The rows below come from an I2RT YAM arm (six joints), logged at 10 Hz.
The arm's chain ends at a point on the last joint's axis. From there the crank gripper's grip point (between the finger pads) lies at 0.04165 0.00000 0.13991 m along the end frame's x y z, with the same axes.
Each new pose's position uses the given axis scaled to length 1; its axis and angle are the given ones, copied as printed.
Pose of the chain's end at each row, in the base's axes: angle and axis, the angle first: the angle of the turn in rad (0 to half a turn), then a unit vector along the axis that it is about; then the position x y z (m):
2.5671 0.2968 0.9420 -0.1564 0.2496 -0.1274 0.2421
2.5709 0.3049 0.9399 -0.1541 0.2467 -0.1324 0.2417
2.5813 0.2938 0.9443 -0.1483 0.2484 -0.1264 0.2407
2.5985 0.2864 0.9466 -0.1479 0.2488 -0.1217 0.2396
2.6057 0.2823 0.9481 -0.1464 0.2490 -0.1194 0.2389
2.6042 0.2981 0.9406 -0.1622 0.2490 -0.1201 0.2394
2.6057 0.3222 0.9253 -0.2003 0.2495 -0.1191 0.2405
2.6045 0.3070 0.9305 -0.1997 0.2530 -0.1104 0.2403
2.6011 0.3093 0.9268 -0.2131 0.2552 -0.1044 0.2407
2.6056 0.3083 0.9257 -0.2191 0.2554 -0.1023 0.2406
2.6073 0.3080 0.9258 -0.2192 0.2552 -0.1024 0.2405
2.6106 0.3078 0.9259 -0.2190 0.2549 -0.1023 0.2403
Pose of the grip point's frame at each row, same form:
2.5671 0.2968 0.9420 -0.1564 0.2811 -0.1700 0.1061
2.5709 0.3049 0.9399 -0.1541 0.2777 -0.1742 0.1053
2.5813 0.2938 0.9443 -0.1483 0.2787 -0.1664 0.1036
2.5985 0.2864 0.9466 -0.1479 0.2769 -0.1610 0.1019
2.6057 0.2823 0.9481 -0.1464 0.2763 -0.1581 0.1008
2.6042 0.2981 0.9406 -0.1622 0.2749 -0.1629 0.1023
2.6057 0.3222 0.9253 -0.2003 0.2710 -0.1715 0.1060
2.6045 0.3070 0.9305 -0.1997 0.2752 -0.1628 0.1059
2.6011 0.3093 0.9268 -0.2131 0.2765 -0.1604 0.1076
2.6056 0.3083 0.9257 -0.2191 0.2755 -0.1597 0.1079
2.6073 0.3080 0.9258 -0.2192 0.2751 -0.1597 0.1077
2.6106 0.3078 0.9259 -0.2190 0.2744 -0.1595 0.1074

